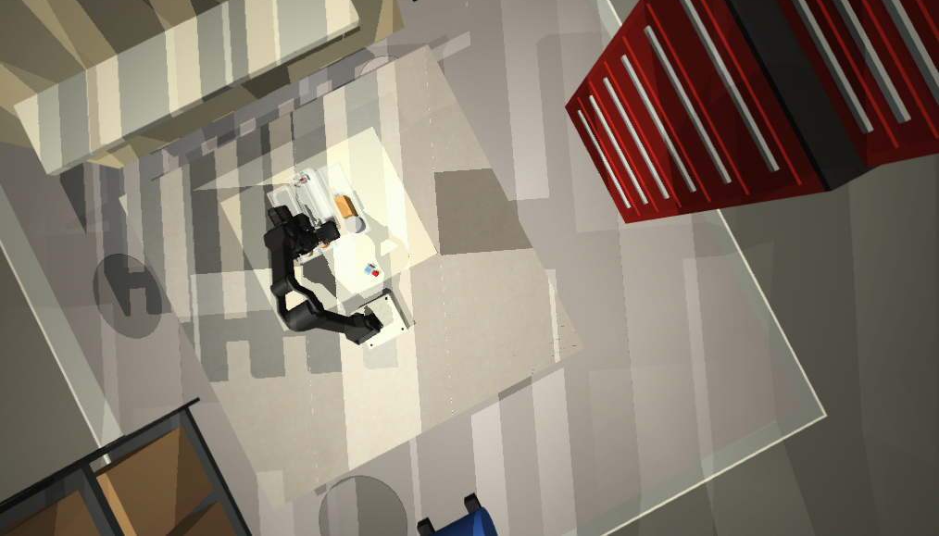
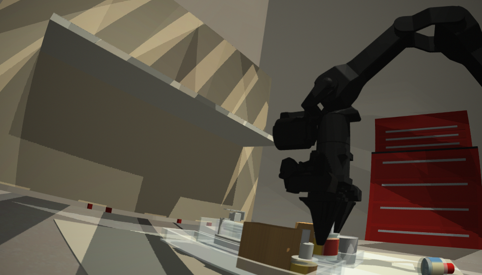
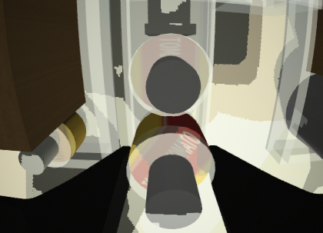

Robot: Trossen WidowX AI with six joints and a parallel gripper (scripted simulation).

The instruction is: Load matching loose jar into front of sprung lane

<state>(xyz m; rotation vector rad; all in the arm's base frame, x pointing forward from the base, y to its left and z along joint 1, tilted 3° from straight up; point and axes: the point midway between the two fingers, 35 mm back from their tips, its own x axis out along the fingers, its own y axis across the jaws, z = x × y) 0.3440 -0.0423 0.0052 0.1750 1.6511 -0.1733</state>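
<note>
Now: the lane 140 mm ahead of my gripper tip, 60 mm to the right of it and 30 mm below it. From my gripper tip the other things lie so: pusher plate (140 mm ahead, 60 mm to the right).
</note>
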